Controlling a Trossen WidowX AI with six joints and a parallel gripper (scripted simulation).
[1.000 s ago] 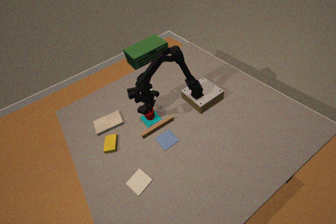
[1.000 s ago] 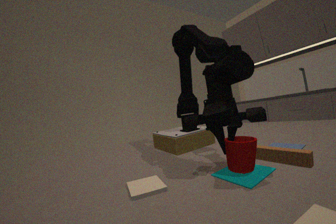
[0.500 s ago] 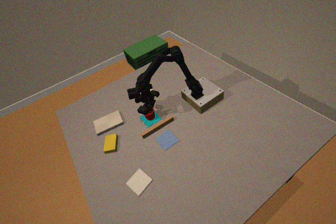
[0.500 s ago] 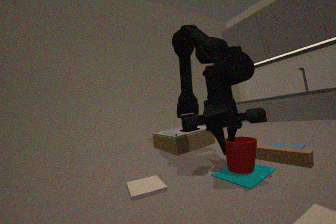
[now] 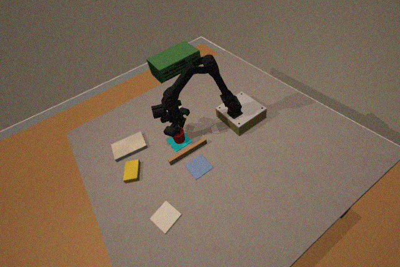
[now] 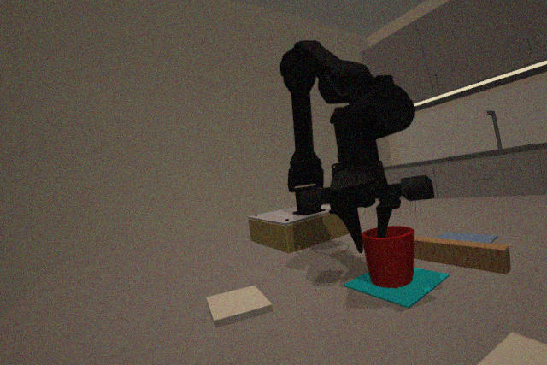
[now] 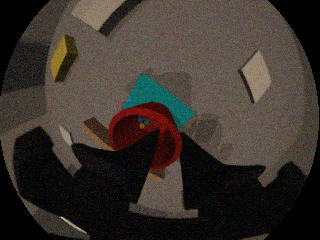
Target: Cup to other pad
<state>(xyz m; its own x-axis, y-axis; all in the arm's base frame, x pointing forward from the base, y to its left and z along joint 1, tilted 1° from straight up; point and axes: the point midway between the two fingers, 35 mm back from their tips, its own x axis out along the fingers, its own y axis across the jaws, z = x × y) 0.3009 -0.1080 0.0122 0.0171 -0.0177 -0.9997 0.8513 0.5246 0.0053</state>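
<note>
Right now my gripper tip is 2 cm short of the red cup, 1 cm to the right of it and 1 cm above it. Round my gripper tip: wooden bar 12 cm to the left, 4 cm below, 3 cm ahead; then marble 3 cm to the left, 3 cm below, 3 cm ahead; then teal pad 5 cm below, 3 cm ahead, 2 cm to the left.
</note>
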